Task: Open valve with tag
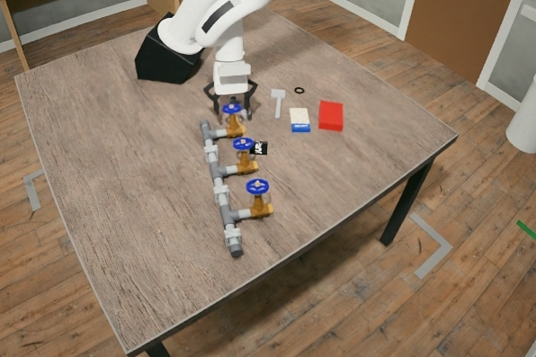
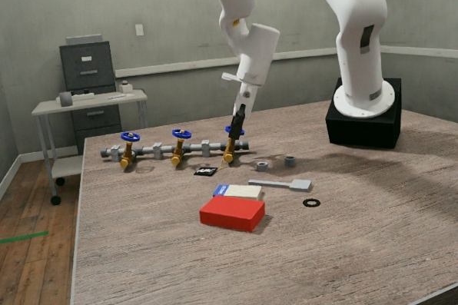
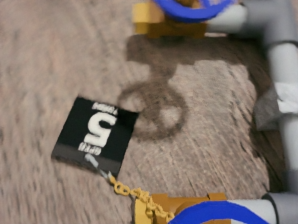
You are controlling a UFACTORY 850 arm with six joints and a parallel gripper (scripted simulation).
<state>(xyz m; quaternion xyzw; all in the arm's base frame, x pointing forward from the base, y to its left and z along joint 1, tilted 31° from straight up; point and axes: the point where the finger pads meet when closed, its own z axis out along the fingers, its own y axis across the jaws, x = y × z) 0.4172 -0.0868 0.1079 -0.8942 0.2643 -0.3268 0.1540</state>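
My hand is 5 cm past the grey hex nut, 9 cm to the right of it and 9 cm above it. The rest, counted from my hand: grey cap (13 cm behind, 9 cm to the left, 10 cm below); grey t-shaped tool (5 cm behind, 23 cm to the left, 10 cm below); black tag (10 cm ahead, 4 cm to the left, 10 cm below).
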